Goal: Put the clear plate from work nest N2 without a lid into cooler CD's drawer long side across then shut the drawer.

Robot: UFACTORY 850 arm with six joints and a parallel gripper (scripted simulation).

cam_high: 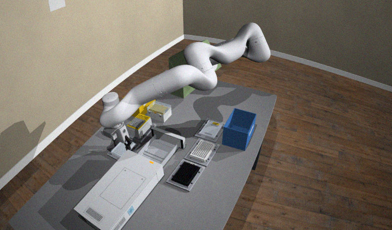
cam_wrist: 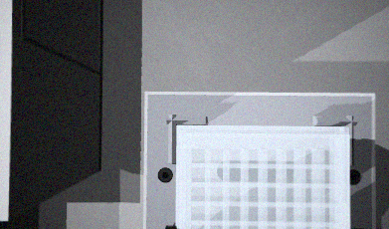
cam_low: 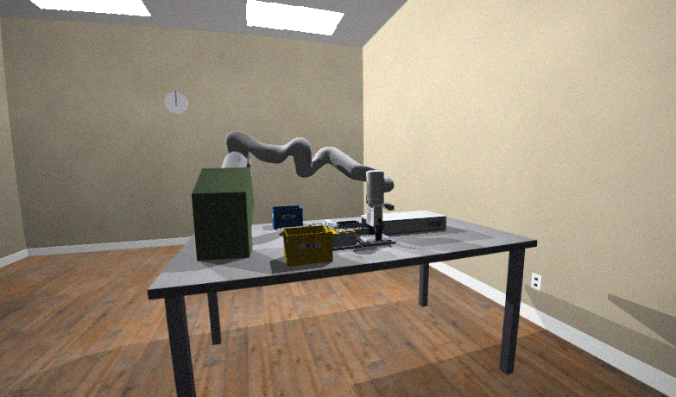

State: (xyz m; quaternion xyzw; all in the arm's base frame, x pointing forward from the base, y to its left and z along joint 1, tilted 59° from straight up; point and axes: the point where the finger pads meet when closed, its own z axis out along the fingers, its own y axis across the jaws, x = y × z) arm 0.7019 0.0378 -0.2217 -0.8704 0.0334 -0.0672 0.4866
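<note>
Now: the clear plate 10 mm below my hand. Also, from my hand: cooler drawer: 60 mm behind, 190 mm to the left, 10 mm above; yellow-rimmed tip box: 180 mm behind, 20 mm to the right, 20 mm above; white cooler: 100 mm ahead, 190 mm to the left, 10 mm above.
</note>
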